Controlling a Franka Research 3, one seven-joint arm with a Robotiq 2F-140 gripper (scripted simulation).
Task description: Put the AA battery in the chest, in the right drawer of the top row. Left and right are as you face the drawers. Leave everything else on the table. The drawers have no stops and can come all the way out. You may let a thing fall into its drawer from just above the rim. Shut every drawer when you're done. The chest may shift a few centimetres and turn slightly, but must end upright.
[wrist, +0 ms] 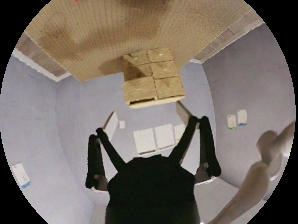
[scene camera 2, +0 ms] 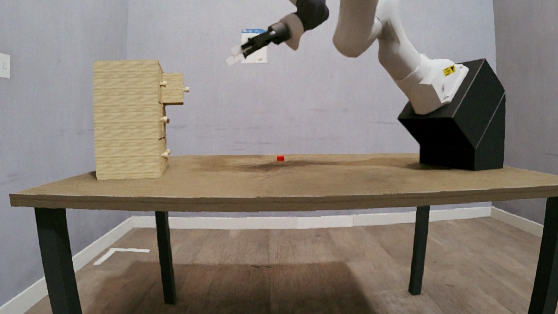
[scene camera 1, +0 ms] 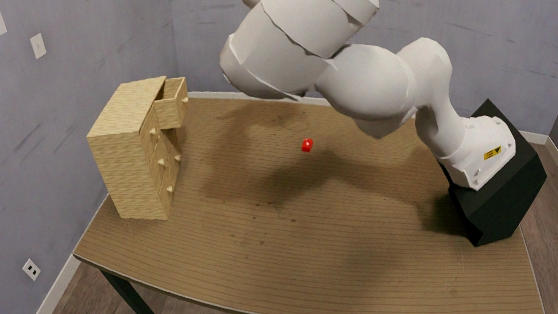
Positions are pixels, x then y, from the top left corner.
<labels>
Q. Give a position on a drawer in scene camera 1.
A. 170, 112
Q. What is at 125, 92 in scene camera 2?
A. A wooden chest.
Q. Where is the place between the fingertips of the gripper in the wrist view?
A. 145, 111
</labels>
